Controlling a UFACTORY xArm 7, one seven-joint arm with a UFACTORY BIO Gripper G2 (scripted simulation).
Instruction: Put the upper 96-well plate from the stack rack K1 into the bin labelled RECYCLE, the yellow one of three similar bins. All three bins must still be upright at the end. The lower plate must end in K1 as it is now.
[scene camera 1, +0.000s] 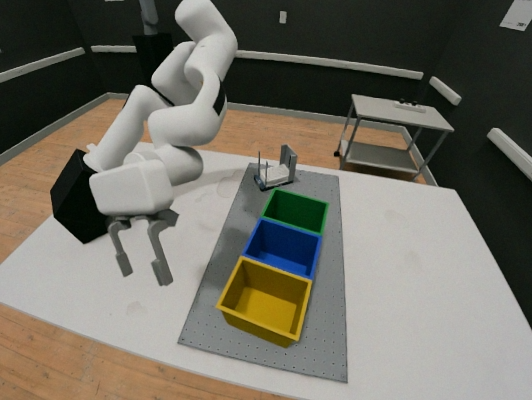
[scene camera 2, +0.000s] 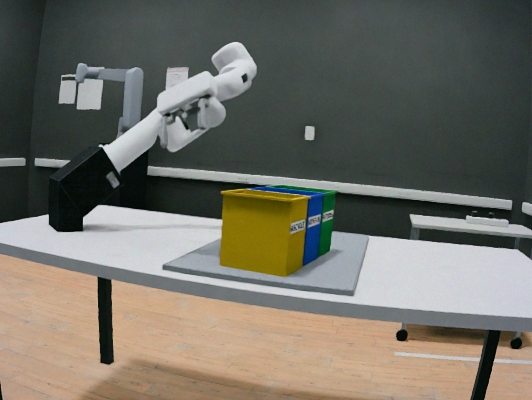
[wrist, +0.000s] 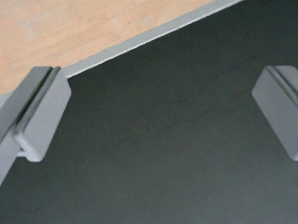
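A blue bin (scene camera 1: 286, 246) is there for me to see, and scene camera 2 shows me that same blue bin (scene camera 2: 314, 210), while in the wrist view it is out of frame. I also see a yellow recycle bin (scene camera 2: 264, 232), which scene camera 1 shows too (scene camera 1: 274, 298); in the wrist view, the yellow recycle bin is out of frame. And there is a green bin (scene camera 1: 308, 214), with scene camera 2 giving me another look at the green bin (scene camera 2: 325, 236).
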